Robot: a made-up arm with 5 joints. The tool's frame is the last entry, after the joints. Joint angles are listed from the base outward. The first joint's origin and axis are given. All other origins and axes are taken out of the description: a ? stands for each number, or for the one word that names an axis. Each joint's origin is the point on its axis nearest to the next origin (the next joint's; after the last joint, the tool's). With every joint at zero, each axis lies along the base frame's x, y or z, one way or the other. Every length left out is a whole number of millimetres.
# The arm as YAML. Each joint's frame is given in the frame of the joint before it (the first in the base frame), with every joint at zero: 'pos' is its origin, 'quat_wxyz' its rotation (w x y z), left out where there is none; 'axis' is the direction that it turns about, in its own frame. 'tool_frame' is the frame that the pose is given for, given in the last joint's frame.
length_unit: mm
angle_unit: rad
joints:
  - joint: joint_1
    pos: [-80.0, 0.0, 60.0]
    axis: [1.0, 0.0, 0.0]
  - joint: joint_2
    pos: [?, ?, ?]
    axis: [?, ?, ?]
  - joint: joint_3
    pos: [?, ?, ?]
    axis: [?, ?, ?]
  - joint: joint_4
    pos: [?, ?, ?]
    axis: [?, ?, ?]
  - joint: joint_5
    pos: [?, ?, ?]
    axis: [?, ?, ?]
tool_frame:
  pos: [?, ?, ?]
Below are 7 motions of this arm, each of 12 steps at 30 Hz.
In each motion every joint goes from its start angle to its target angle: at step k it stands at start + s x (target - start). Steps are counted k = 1, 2, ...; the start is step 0. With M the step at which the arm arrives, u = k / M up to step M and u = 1 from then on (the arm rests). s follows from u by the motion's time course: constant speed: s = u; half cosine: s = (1 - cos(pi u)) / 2; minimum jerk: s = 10 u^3 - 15 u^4 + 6 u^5.
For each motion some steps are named. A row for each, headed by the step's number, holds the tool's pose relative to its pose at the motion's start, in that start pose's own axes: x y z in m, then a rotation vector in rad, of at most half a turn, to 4 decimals.
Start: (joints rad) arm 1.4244 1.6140 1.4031 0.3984 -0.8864
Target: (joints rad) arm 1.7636 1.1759 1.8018 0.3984 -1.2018
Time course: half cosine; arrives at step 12
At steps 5, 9, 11, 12:
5: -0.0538 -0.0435 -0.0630 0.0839 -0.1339 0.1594
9: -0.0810 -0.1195 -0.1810 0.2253 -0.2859 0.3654
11: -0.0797 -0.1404 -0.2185 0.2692 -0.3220 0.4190
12: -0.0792 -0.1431 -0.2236 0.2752 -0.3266 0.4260

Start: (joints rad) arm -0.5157 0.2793 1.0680 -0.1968 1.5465
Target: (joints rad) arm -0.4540 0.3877 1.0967 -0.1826 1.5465
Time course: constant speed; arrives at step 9
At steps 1, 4, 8, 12:
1: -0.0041 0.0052 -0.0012 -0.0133 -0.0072 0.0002
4: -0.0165 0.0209 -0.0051 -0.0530 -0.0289 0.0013
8: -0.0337 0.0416 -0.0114 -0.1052 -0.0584 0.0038
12: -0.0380 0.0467 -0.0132 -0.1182 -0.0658 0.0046

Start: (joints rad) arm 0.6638 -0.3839 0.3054 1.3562 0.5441
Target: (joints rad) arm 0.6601 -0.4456 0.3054 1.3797 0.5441
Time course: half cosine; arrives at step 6
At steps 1, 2, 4, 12:
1: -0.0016 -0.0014 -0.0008 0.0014 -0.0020 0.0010
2: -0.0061 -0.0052 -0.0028 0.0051 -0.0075 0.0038
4: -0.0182 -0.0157 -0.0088 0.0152 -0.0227 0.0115
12: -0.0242 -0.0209 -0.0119 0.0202 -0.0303 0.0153

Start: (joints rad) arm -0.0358 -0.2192 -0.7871 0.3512 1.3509
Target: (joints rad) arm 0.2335 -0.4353 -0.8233 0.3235 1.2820
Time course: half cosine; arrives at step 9
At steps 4, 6, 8, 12:
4: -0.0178 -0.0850 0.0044 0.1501 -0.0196 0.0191
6: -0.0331 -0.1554 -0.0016 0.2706 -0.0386 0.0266
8: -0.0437 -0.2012 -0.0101 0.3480 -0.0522 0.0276
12: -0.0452 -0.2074 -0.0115 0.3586 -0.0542 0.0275

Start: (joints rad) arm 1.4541 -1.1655 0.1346 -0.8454 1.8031
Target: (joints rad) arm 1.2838 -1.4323 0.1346 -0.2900 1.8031
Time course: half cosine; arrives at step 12
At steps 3, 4, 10, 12:
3: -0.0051 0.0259 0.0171 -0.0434 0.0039 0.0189
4: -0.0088 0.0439 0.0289 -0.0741 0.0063 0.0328
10: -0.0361 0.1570 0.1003 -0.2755 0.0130 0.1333
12: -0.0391 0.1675 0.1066 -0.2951 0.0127 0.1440

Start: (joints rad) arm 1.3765 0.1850 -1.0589 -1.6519 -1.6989
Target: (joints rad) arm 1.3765 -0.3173 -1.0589 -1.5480 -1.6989
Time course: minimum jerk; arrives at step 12
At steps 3, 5, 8, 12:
3: 0.0092 -0.0182 0.0047 -0.0150 -0.0015 0.0452
5: 0.0344 -0.0586 0.0178 -0.0502 -0.0032 0.1515
8: 0.0931 -0.1219 0.0482 -0.1140 0.0007 0.3454
12: 0.1259 -0.1462 0.0653 -0.1443 0.0057 0.4370

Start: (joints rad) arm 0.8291 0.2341 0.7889 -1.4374 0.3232
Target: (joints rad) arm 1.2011 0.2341 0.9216 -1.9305 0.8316
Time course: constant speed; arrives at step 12
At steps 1, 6, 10, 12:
1: -0.0277 -0.0077 -0.0039 0.0052 -0.0189 -0.0638
6: -0.1669 -0.0289 -0.0214 0.0300 -0.1124 -0.3773
10: -0.2760 -0.0273 -0.0325 0.0498 -0.1877 -0.6193
12: -0.3286 -0.0210 -0.0369 0.0602 -0.2260 -0.7366

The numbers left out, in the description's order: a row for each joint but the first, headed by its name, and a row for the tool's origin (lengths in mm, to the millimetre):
joint_2: xyz 0.0 -70.0 -150.0, axis 0.0 1.0 0.0
joint_3: xyz 0.0 0.0 210.0, axis 0.0 0.0 -1.0
joint_4: xyz 380.0 -280.0 0.0, axis 0.0 1.0 0.0
joint_5: xyz -40.0 0.0 340.0, axis 0.0 0.0 -1.0
tool: xyz 0.0 -100.0 0.0

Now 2 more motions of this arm.
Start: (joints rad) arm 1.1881 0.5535 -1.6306 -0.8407 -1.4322
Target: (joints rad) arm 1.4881 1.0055 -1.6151 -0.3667 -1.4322
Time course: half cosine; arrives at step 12
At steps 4, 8, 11, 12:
4: -0.0474 -0.0206 -0.0193 0.0645 -0.0971 -0.0491
8: -0.1323 -0.0656 -0.0888 0.2101 -0.3173 -0.0929
11: -0.1622 -0.0896 -0.1346 0.2842 -0.4275 -0.0865
12: -0.1640 -0.0914 -0.1382 0.2897 -0.4356 -0.0853

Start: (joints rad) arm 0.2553 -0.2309 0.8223 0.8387 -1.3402
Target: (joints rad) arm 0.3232 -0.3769 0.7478 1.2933 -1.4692
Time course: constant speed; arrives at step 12
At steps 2, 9, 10, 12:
2: 0.0065 -0.0260 -0.0082 0.0674 0.0061 0.0471
9: 0.0376 -0.1071 -0.0479 0.2987 0.0297 0.2136
10: 0.0429 -0.1173 -0.0549 0.3312 0.0334 0.2374
12: 0.0542 -0.1364 -0.0695 0.3959 0.0410 0.2849

